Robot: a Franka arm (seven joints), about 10 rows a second.
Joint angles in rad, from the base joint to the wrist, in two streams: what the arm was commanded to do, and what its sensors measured. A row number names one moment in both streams.
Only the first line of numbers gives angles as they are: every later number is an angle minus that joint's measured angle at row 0.
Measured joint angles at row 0: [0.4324 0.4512 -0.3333 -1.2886 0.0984 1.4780 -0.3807]
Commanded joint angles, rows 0 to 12: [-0.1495 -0.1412 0.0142 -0.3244 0.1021 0.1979 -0.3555]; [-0.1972 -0.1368 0.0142 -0.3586 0.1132 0.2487 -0.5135]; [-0.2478 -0.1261 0.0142 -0.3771 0.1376 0.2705 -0.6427]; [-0.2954 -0.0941 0.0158 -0.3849 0.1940 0.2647 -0.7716]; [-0.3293 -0.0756 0.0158 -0.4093 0.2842 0.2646 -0.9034]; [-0.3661 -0.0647 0.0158 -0.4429 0.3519 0.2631 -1.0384]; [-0.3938 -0.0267 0.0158 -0.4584 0.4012 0.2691 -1.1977]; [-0.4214 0.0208 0.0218 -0.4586 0.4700 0.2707 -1.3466]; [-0.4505 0.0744 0.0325 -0.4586 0.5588 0.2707 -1.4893]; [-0.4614 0.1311 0.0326 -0.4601 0.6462 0.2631 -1.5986]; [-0.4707 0.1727 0.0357 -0.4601 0.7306 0.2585 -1.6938]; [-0.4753 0.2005 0.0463 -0.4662 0.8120 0.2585 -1.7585]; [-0.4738 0.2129 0.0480 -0.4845 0.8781 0.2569 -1.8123]
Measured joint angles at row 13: [-0.4577 0.2027 0.0267 -0.4709 0.7942 0.2617 -1.7284]
